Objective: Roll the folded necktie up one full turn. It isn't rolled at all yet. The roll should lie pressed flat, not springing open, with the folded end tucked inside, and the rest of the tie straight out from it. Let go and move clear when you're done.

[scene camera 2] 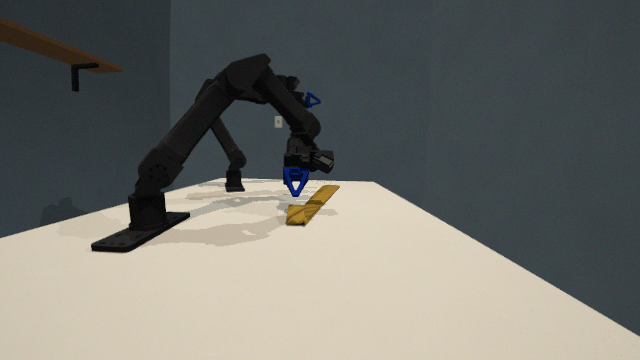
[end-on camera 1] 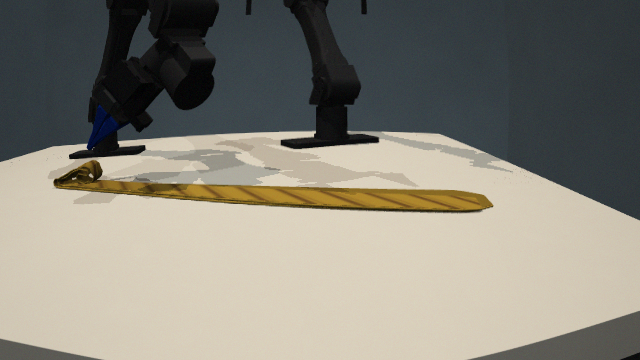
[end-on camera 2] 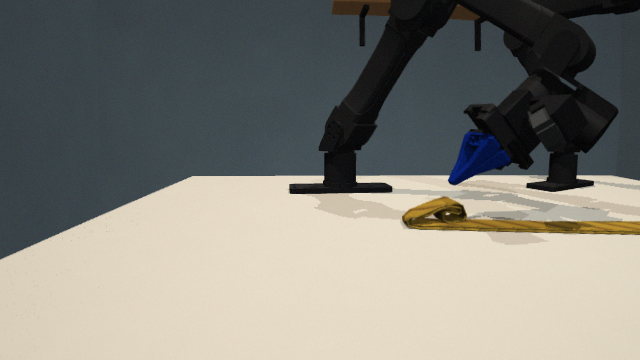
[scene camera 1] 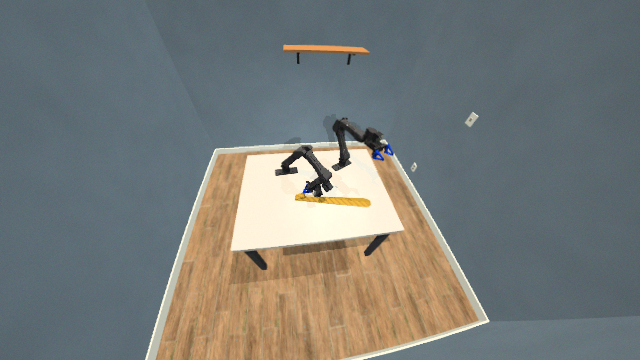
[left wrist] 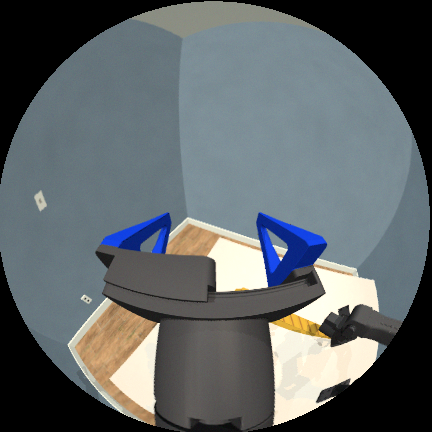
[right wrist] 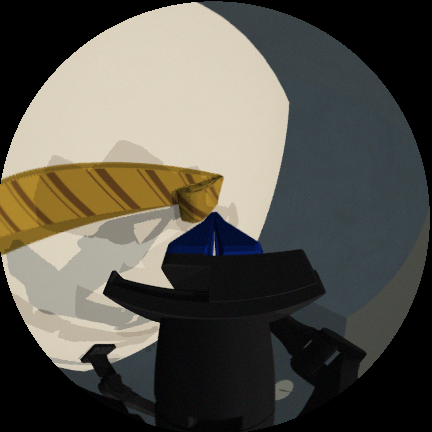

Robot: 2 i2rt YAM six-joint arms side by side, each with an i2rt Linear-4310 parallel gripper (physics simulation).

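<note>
The yellow striped necktie (scene camera 1: 345, 201) (scene camera 2: 322, 196) (end-on camera 1: 320, 196) (end-on camera 2: 530, 226) (left wrist: 300, 324) (right wrist: 115, 190) lies along the table. Its narrow end, at the left in both end-on views, is curled over into a loose roll (end-on camera 1: 90, 171) (end-on camera 2: 435, 210) (right wrist: 198, 200). The roll stands up from the table with open gaps inside, skewed off the tie's line; an end is curled inside it. The rest lies flat and straight. My right gripper (scene camera 2: 296, 195) (end-on camera 1: 90, 148) (end-on camera 2: 452, 183) (right wrist: 213, 216) is shut and empty, a little above the roll. My left gripper (scene camera 1: 384, 152) (left wrist: 213, 217) is open and empty, high and far from the tie.
The white table (scene camera 1: 270, 225) (scene camera 2: 350, 300) carries both arm bases: the right arm's (scene camera 2: 135, 235) (end-on camera 2: 340, 188) and the left arm's (end-on camera 1: 330, 141). An orange shelf (scene camera 1: 325, 49) hangs on the wall behind. The table's front edge shows in end-on camera 1.
</note>
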